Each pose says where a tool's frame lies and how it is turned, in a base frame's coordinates. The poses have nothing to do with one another.
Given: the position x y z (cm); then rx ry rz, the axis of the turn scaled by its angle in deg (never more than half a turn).
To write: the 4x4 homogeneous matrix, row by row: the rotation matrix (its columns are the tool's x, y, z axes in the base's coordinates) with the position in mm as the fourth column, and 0 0 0 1 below. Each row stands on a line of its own. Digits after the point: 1 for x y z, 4 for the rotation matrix.
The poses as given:
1: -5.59 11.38 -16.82 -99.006 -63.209 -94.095
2: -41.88 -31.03 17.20 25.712 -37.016 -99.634
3: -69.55 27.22 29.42 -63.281 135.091 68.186
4: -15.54 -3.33 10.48 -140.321 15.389 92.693
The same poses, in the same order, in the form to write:
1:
-0.0610 0.8246 0.5625 -55.9
0.2089 -0.5405 0.8150 113.8
0.9760 0.1672 -0.1393 -168.2
0 0 0 1

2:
-0.2578 0.7537 -0.6046 -418.8
-0.9656 -0.1788 0.1888 -310.3
0.0341 0.6325 0.7738 172.0
0 0 0 1

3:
-0.6694 -0.7377 -0.0879 -695.5
-0.5088 0.3691 0.7777 272.2
-0.5413 0.5653 -0.6224 294.2
0 0 0 1

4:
0.3867 -0.2559 -0.8860 -155.4
-0.0441 -0.9648 0.2594 -33.3
-0.9212 -0.0612 -0.3843 104.8
0 0 0 1

